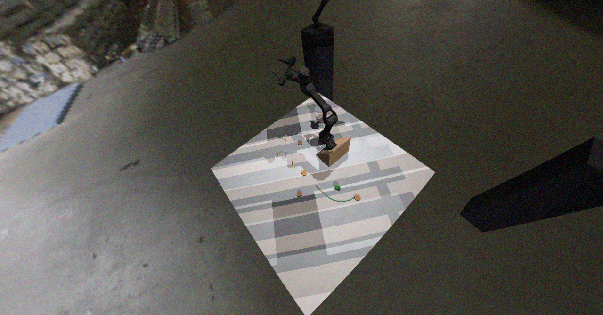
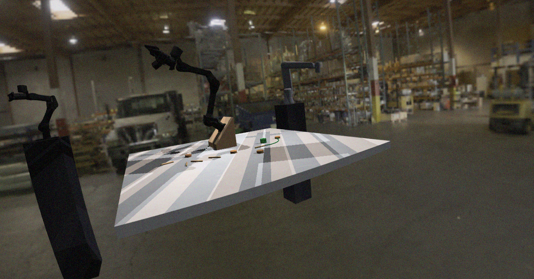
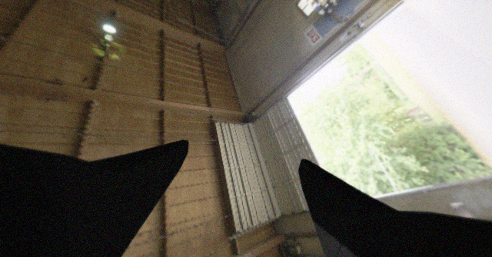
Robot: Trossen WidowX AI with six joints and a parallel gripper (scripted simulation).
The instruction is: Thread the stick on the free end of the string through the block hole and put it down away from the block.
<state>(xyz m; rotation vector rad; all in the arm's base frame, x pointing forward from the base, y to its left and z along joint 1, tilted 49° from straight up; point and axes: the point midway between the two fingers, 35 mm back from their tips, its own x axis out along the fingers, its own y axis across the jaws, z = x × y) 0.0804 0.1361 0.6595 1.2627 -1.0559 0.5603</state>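
My gripper tip is now 67 cm above the green cube, 66 cm to the right of it and 9 cm short of it. Also, from my gripper tip: thin wooden stick: 68 cm below, 59 cm to the left, 20 cm ahead; round wooden button: 80 cm to the left, 68 cm below, 4 cm ahead.
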